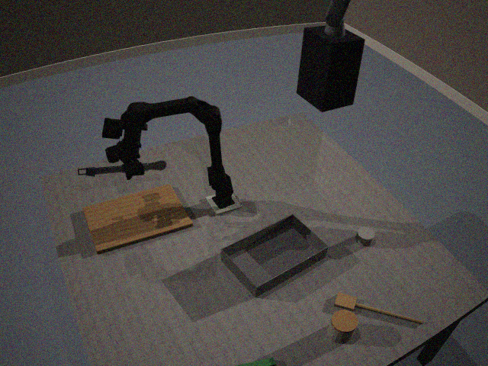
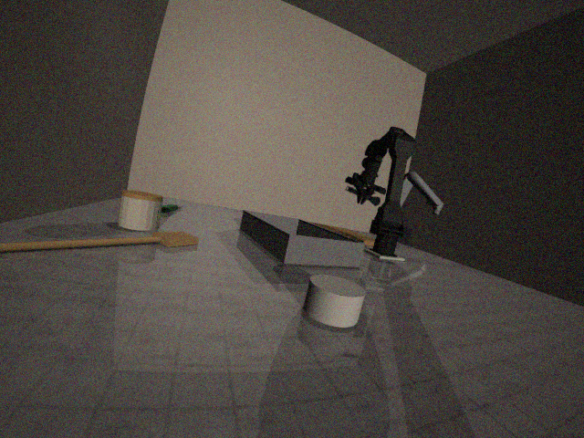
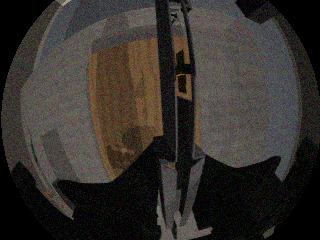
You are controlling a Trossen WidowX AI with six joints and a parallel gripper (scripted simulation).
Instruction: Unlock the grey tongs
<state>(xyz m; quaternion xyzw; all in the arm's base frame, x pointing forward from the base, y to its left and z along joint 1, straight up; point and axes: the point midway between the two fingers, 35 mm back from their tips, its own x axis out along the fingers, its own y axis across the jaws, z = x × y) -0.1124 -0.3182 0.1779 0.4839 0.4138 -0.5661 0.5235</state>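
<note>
Now: gripper tip 4 cm short of the wooden board and 15 cm above it. From my gripper tip the other things lie so: white cylinder: 52 cm ahead, 68 cm to the left, 14 cm below; then cork-topped jar: 79 cm ahead, 35 cm to the left, 12 cm below; then roasting tin: 44 cm ahead, 34 cm to the left, 13 cm below.
</note>
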